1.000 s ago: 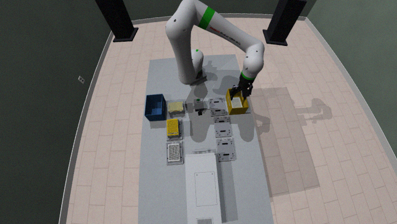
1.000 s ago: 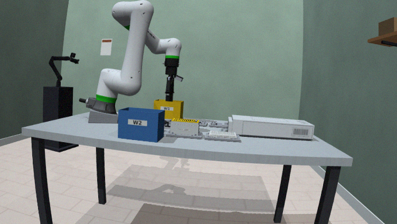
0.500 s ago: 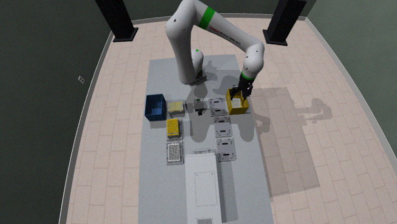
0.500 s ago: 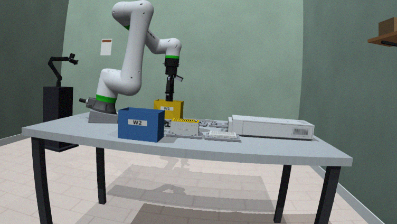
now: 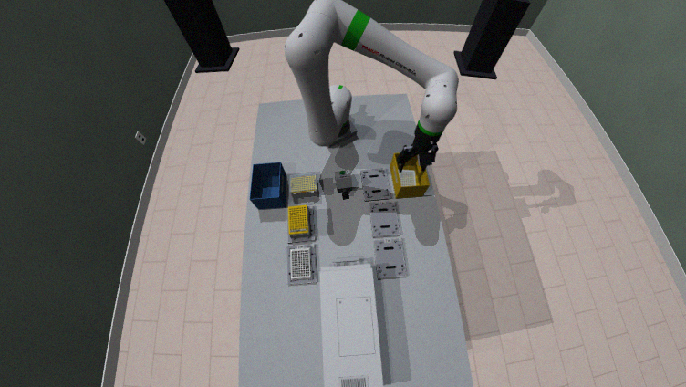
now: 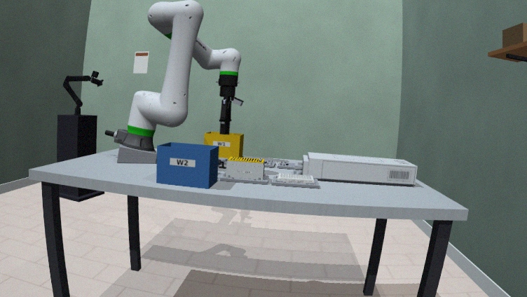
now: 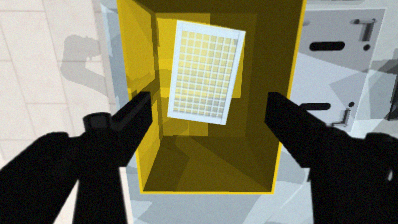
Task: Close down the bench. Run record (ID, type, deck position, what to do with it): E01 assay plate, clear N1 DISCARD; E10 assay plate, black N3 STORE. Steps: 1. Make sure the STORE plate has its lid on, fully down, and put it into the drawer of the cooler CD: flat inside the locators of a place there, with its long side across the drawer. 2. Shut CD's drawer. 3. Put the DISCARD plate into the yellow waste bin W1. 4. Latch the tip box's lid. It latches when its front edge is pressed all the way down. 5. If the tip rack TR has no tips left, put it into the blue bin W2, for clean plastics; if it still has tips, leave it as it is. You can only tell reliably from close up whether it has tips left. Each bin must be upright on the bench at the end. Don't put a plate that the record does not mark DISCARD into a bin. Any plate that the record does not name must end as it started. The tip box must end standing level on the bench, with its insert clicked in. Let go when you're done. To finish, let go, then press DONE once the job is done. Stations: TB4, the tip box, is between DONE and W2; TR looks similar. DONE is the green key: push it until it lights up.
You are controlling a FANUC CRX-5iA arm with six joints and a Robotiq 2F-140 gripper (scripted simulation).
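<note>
My gripper is now 1 cm short of the green DONE key, 31 cm to the left of it and 7 cm above it. The rest, counted from my hand: clear tip box lid: 7 cm ahead, 48 cm to the right, 8 cm below; yellow bin W1: 10 cm below; yellow tip rack TR: 24 cm ahead, 49 cm to the right, 8 cm below.
</note>
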